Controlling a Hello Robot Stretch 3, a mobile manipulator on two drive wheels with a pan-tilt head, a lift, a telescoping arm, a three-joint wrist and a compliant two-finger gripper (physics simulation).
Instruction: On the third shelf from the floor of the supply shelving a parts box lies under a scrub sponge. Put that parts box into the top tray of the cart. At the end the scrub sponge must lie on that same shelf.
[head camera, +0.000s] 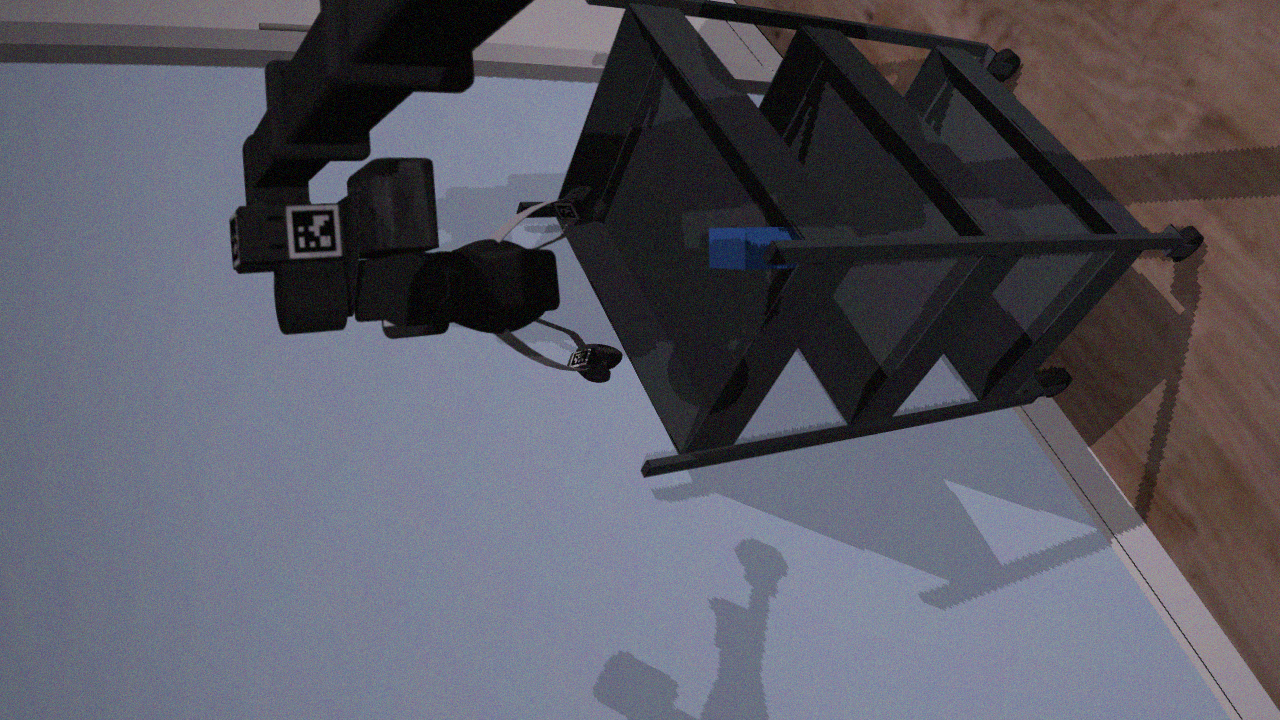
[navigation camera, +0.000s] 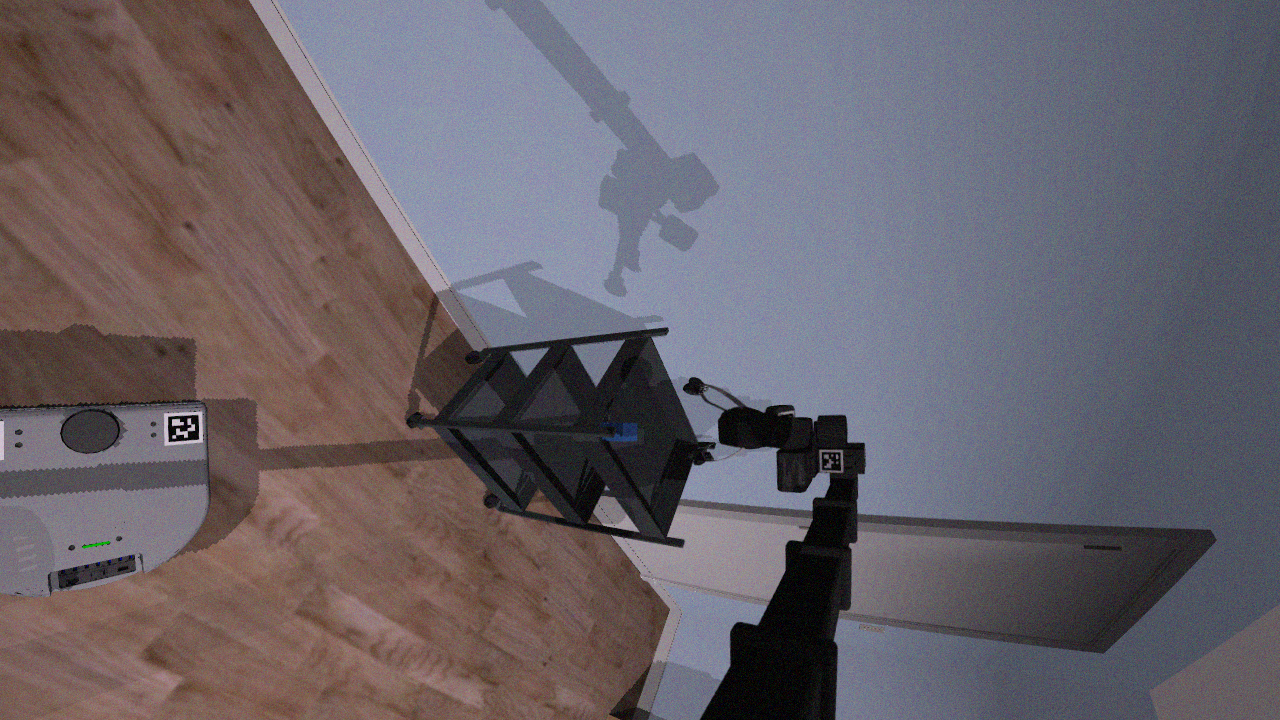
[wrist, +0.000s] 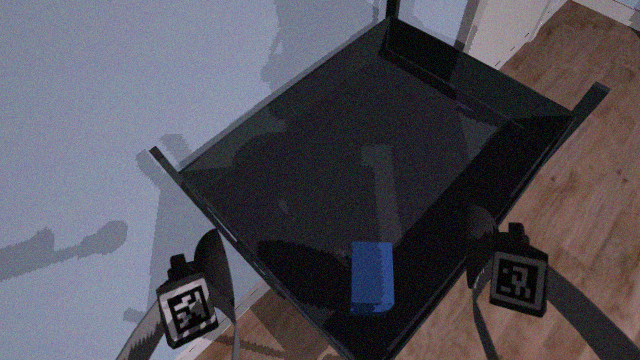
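A blue parts box (head camera: 738, 248) (navigation camera: 624, 432) (wrist: 371, 275) lies in the top tray (head camera: 662, 304) (wrist: 425, 55) of the dark cart (head camera: 895, 245) (navigation camera: 519, 425), near one corner post. My gripper (head camera: 586, 286) (navigation camera: 699, 419) (wrist: 344, 246) is open, with its two fingers wide apart and nothing between them. It hangs above the tray, apart from the box. In the wrist view the box shows low, between the two fingers but beyond them. The scrub sponge and the supply shelving do not show in these views.
The cart stands by a blue wall (head camera: 313, 537) (navigation camera: 939, 223) on a wood floor (navigation camera: 313, 582). A pale door panel (navigation camera: 895, 564) is beside it. My telescoping arm (head camera: 384, 80) (navigation camera: 778, 626) reaches in over the cart. My base (navigation camera: 170, 510) stands on the floor at the left of the navigation view.
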